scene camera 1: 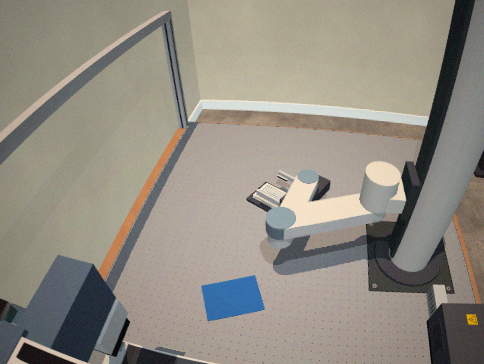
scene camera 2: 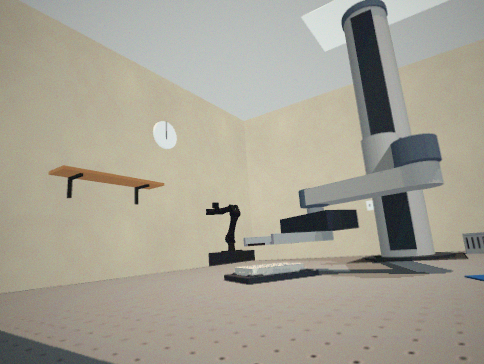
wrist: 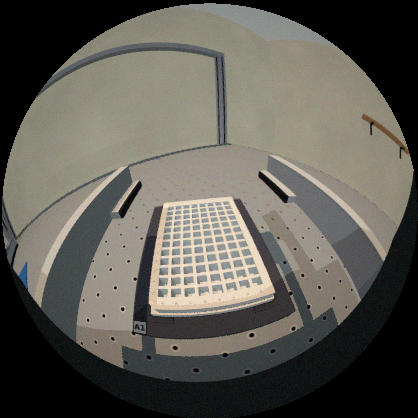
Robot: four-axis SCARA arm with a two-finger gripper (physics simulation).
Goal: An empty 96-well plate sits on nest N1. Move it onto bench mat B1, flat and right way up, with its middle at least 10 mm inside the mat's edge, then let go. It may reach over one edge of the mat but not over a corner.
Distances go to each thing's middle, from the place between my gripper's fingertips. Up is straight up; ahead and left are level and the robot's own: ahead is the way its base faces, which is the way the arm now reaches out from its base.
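White 96-well plate point(wrist: 205, 262): 60 mm below my hand, 10 mm to the left of it, 20 mm behind it. Dark nest N1 point(wrist: 201, 326): 70 mm below my hand, 10 mm left of it, 20 mm behind it. Blue bench mat B1 point(scene camera 1: 240, 296): 80 mm below my hand, 40 mm ahead of it, 440 mm to the left of it.
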